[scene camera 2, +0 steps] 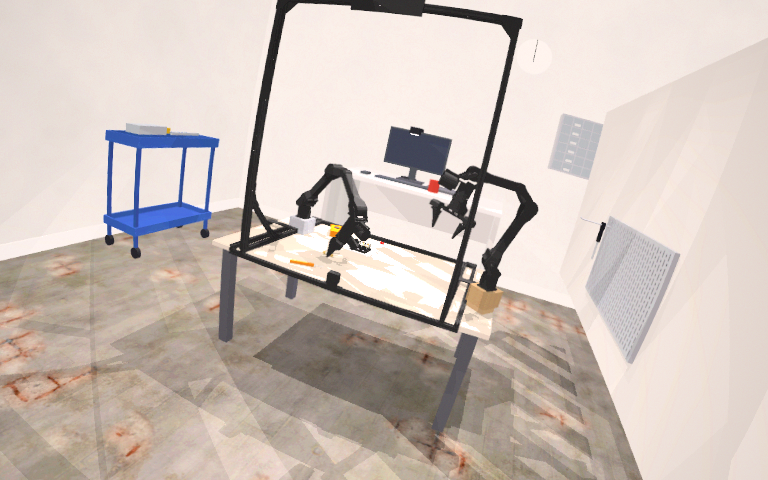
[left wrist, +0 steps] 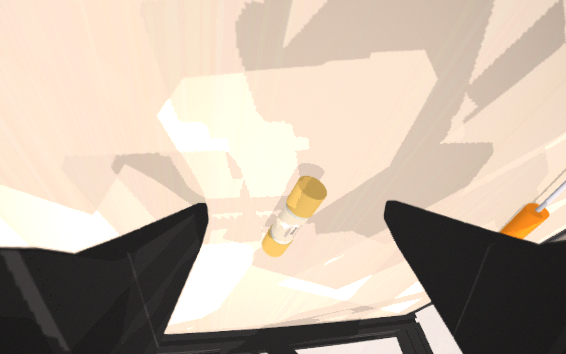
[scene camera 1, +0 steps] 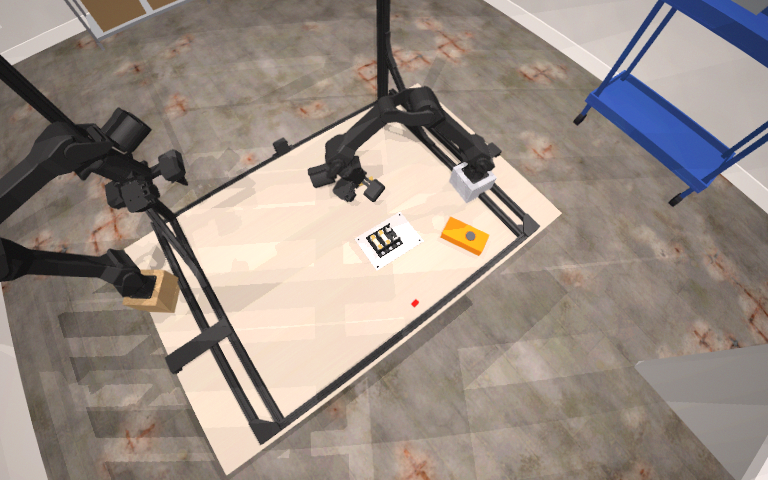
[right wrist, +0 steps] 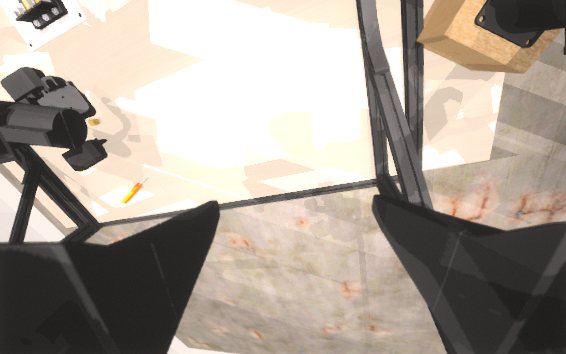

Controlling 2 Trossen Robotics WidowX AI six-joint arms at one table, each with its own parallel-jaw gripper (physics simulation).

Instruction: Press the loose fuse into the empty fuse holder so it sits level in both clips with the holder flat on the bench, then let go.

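Observation:
The loose fuse, white with gold caps, lies on the bench. My left gripper is open and empty above it; in the left wrist view the fuse shows between the fingers, slanted and apart from both. The black fuse holder sits on a white plate nearer the middle of the bench, with gold-capped fuses in some of its places. Part of the holder also shows in the right wrist view. My right gripper is open and empty, raised high.
An orange box with a grey round spot lies right of the plate in scene camera 1. A small red block lies near the frame rail. An orange-handled screwdriver lies near the fuse. Black frame bars edge the bench.

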